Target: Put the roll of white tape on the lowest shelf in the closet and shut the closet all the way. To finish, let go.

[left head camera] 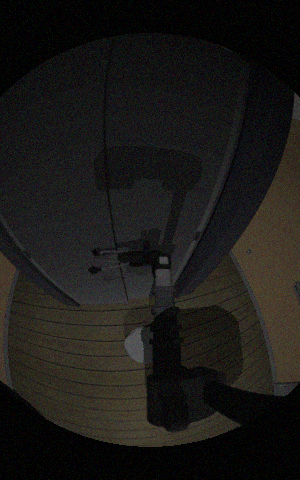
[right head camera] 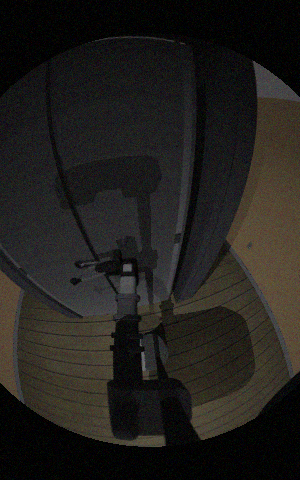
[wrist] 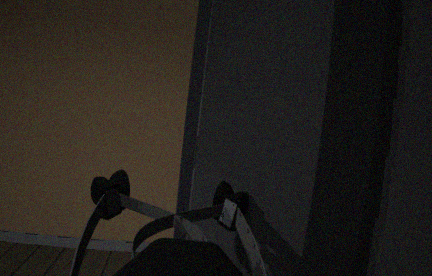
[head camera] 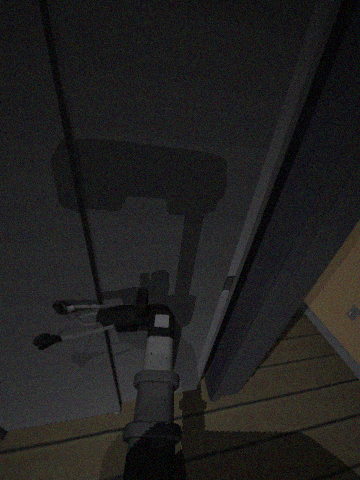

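Pixels of known places: gripper, fingertip midpoint: point(left head camera: 89, 260) point(right head camera: 71, 272) point(wrist: 171, 191) point(head camera: 43, 323); robot's base at its link origin: point(left head camera: 144, 343) point(right head camera: 147, 350).
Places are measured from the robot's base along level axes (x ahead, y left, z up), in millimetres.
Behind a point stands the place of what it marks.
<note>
The closet's grey front point(head camera: 165, 100) @(x 560, y 28, z 1553 mm) point(left head camera: 170, 110) @(x 562, y 16, z 1608 mm) point(right head camera: 120, 115) @(x 567, y -14, z 1619 mm) stands before me. A dark upright seam point(head camera: 83, 215) @(x 505, y 206, z 1308 mm) point(right head camera: 49, 100) @(x 511, y 205, z 1749 mm) divides its two doors. In the wrist view a wide dark band point(wrist: 357, 125) @(x 506, y 206, z 1108 mm) runs between two grey surfaces; I cannot tell whether the doors are fully shut. My gripper point(head camera: 55, 324) point(left head camera: 95, 260) @(x 396, y 311, z 1031 mm) point(right head camera: 78, 272) point(wrist: 171, 191) @(x 396, y 311, z 1031 mm) is open and empty, low in front of the doors, its fingers pointing left across the seam. In the wrist view its right fingertip is near the grey surface. The roll of white tape and the shelves do not show.
The closet's dark side point(head camera: 280, 250) @(x 583, y -364, z 1205 mm) point(right head camera: 222, 150) @(x 559, y -373, z 1508 mm) stands at the right. An orange wall point(head camera: 345, 290) @(x 1169, y -1520, z 474 mm) point(wrist: 90, 100) @(x -535, y 2010, z 1159 mm) lies beyond the wooden floor point(head camera: 300, 360) @(x 837, y -1169, z -28 mm) point(left head camera: 70, 350) @(x -239, y 838, z -28 mm). A pale rounded shape point(left head camera: 134, 345) @(x -14, y 104, z 187 mm) shows beside the arm. Shadows of my head and arm fall on the doors.
</note>
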